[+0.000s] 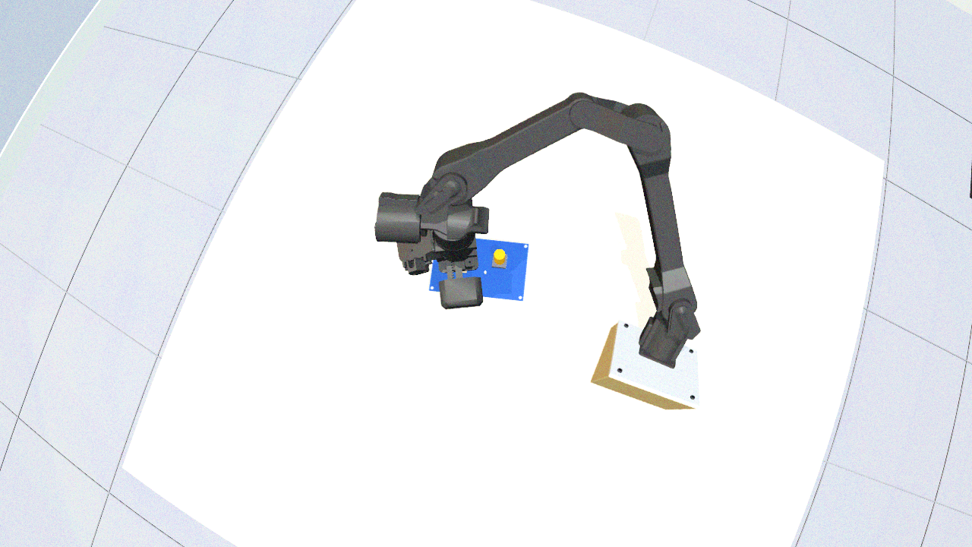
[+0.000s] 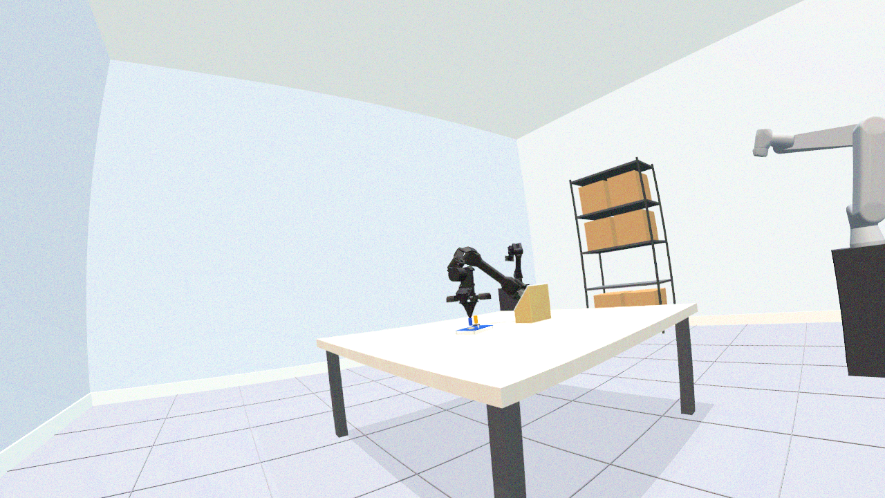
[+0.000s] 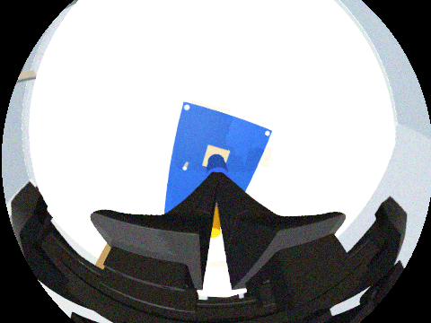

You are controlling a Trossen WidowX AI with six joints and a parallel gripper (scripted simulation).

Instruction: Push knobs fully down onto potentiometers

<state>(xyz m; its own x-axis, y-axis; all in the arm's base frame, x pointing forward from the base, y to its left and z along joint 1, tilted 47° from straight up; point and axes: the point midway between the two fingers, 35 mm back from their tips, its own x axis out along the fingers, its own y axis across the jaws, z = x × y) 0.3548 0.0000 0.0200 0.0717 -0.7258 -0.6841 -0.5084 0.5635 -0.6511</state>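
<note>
My gripper tip is now 20 mm above the dark blue knob. Round my gripper tip: orange knob: 60 mm behind, 30 mm to the right, 20 mm below.
</note>
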